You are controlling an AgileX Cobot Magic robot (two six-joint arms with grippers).
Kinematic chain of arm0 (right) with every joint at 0, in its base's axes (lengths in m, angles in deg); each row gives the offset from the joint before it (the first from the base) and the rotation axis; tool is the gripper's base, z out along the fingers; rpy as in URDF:
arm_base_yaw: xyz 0 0 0.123 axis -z
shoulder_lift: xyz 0 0 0 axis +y
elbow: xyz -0.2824 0 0.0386 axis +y
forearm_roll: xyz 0.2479 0 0.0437 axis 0.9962 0 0.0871
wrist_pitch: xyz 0 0 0 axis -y
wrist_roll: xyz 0.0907 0 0.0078 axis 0.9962 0 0.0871
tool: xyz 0 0 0 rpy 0 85 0
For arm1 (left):
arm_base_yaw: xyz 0 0 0.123 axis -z
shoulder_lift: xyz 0 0 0 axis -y
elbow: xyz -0.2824 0 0.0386 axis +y
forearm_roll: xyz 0.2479 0 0.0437 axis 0.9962 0 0.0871
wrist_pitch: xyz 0 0 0 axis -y
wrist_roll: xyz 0.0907 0 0.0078 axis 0.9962 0 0.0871
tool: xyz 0 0 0 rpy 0 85 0
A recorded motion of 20 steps. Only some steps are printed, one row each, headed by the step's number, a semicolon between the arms.
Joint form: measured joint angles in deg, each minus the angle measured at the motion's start. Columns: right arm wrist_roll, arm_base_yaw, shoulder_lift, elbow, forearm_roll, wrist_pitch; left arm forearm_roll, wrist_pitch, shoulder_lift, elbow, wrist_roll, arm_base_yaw.
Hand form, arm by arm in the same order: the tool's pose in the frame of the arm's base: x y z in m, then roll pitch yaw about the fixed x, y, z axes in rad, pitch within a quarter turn. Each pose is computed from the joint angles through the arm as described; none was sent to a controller.
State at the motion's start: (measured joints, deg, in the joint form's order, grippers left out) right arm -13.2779 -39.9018 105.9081 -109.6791 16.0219 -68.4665; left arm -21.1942 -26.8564 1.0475 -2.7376 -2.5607 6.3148
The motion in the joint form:
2: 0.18 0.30 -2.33 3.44 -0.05 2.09; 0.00 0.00 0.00 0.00 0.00 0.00
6: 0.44 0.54 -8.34 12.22 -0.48 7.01; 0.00 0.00 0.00 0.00 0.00 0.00
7: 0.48 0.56 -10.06 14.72 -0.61 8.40; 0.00 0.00 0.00 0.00 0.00 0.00
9: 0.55 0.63 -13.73 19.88 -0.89 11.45; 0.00 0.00 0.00 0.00 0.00 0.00
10: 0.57 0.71 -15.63 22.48 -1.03 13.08; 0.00 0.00 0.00 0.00 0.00 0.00
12: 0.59 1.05 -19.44 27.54 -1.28 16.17; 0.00 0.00 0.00 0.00 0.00 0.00
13: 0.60 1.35 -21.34 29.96 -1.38 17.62; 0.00 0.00 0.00 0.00 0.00 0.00
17: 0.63 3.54 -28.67 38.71 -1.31 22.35; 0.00 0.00 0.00 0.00 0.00 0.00
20: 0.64 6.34 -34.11 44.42 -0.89 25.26; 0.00 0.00 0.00 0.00 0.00 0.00
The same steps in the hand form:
2: 0.2906 0.2702 0.3689 2.9589 0.5855 -2.3175; 0.0456 -0.0200 0.1908 -2.1854 1.0637 -2.4047
6: 0.2750 0.2533 0.3680 2.9668 0.6182 -2.3449; 0.0456 -0.0200 0.1908 -2.1854 1.0637 -2.4047
7: 0.2700 0.2485 0.3672 2.9697 0.6276 -2.3507; 0.0456 -0.0200 0.1908 -2.1854 1.0637 -2.4047
9: 0.2595 0.2380 0.3657 2.9770 0.6522 -2.3629; 0.0456 -0.0200 0.1908 -2.1854 1.0637 -2.4047
10: 0.2542 0.2323 0.3649 2.9811 0.6671 -2.3694; 0.0456 -0.0200 0.1908 -2.1854 1.0637 -2.4047
12: 0.2439 0.2200 0.3630 2.9893 0.6970 -2.3844; 0.0456 -0.0200 0.1908 -2.1854 1.0637 -2.4047
13: 0.2391 0.2134 0.3621 2.9930 0.7122 -2.3939; 0.0456 -0.0200 0.1908 -2.1854 1.0637 -2.4047
17: 0.2221 0.1842 0.3584 2.9960 0.7671 -2.4514; 0.0456 -0.0200 0.1908 -2.1854 1.0637 -2.4047
20: 0.2113 0.1597 0.3565 2.9888 0.8117 -2.5187; 0.0456 -0.0200 0.1908 -2.1854 1.0637 -2.4047

